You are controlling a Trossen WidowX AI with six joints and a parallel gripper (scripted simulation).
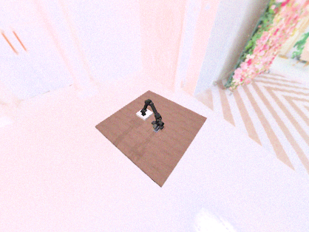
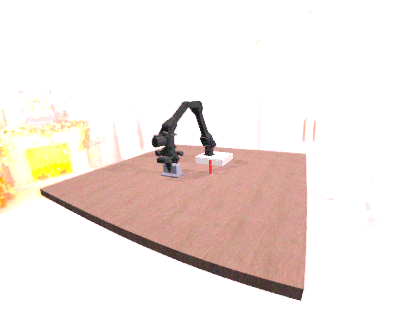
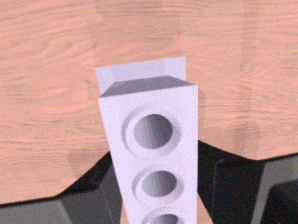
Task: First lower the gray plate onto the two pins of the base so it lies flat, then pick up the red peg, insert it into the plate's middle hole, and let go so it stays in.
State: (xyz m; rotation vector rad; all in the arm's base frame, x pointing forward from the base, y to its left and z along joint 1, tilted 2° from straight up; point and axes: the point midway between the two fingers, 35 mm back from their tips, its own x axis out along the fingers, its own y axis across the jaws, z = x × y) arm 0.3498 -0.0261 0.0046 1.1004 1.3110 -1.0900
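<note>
My gripper tip is now 2 cm above the gray base. The rest, counted from my gripper tip: gray plate (3 cm above); then red peg (13 cm behind, 18 cm to the left, 2 cm above).
</note>
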